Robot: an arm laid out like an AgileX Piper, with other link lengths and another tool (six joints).
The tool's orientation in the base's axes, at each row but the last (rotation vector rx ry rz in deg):
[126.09, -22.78, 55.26]
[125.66, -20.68, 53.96]
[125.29, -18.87, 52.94]
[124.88, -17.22, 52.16]
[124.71, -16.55, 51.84]
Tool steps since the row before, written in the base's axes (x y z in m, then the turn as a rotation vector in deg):
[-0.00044, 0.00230, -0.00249, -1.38, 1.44, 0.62]
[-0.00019, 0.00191, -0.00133, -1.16, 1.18, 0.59]
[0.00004, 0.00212, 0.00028, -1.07, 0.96, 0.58]
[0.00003, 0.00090, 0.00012, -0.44, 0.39, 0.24]
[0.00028, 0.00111, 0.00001, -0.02, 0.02, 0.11]
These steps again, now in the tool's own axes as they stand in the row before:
[-0.00214, -0.00259, -0.00063, -0.48, -0.02, -2.03]
[-0.00105, -0.00193, -0.00081, -0.36, 0.04, -1.72]
[0.00032, -0.00136, -0.00162, -0.31, 0.14, -1.51]
[0.00016, -0.00058, -0.00068, -0.13, 0.06, -0.62]
[0.00029, -0.00089, -0.00065, 0.06, 0.06, -0.08]

